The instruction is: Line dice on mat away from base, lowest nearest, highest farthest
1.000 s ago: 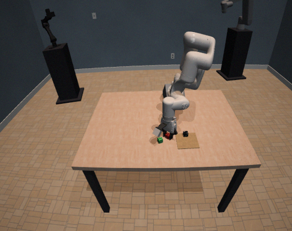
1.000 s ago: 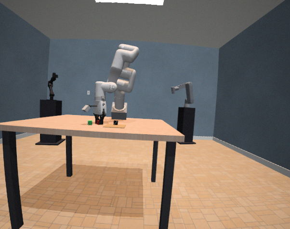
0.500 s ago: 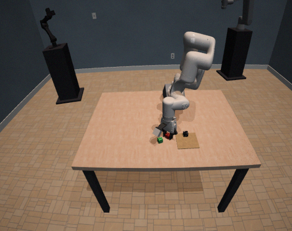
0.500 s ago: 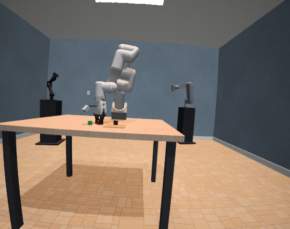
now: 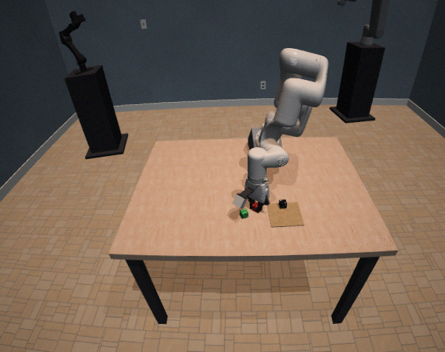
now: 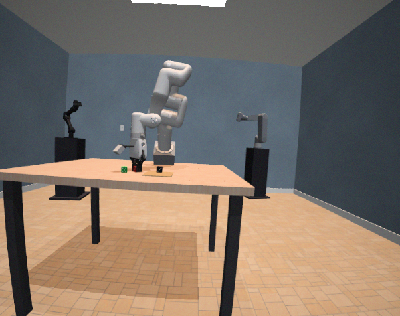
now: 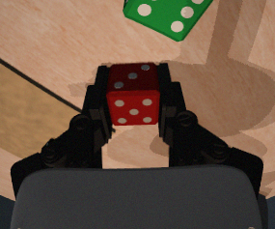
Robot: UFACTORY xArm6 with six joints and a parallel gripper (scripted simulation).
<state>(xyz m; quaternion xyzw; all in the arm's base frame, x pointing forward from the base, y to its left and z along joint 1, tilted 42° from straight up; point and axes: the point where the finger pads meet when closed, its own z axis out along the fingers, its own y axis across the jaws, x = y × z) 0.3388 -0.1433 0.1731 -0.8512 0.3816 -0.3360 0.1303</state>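
Now: the red die 10 mm below my hand. From my hand the other things lie so: black die 10 mm ahead, 120 mm to the left; green die 30 mm ahead, 60 mm to the right, 10 mm below; tan mat 60 mm ahead, 120 mm to the left, 20 mm below.
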